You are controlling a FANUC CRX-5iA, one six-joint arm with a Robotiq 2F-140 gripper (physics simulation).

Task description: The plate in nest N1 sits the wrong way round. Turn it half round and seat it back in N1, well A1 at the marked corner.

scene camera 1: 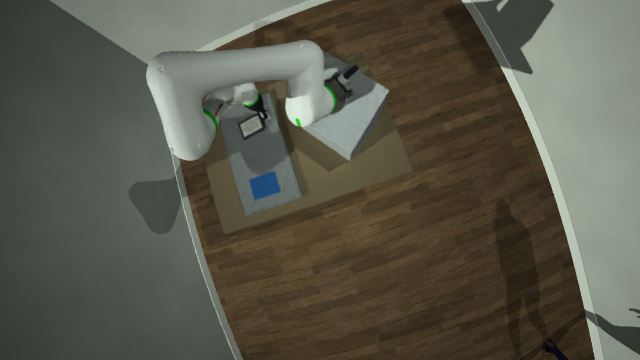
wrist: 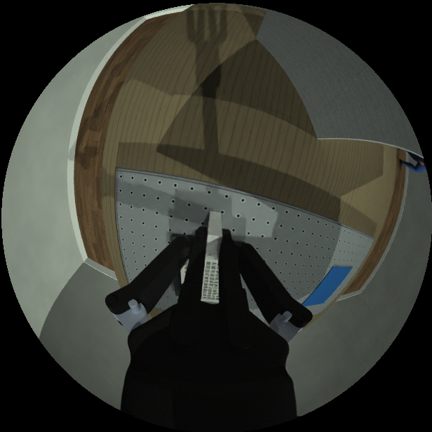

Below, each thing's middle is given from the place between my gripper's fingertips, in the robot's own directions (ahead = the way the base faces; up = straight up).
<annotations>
Now: the white well plate (wrist: 210,292) 120 mm ahead of my hand and 10 mm above it. From my hand the other things lie so: blue rectangle (wrist: 336,275) (370 mm to the left, 180 mm ahead, 10 mm below).
</annotations>
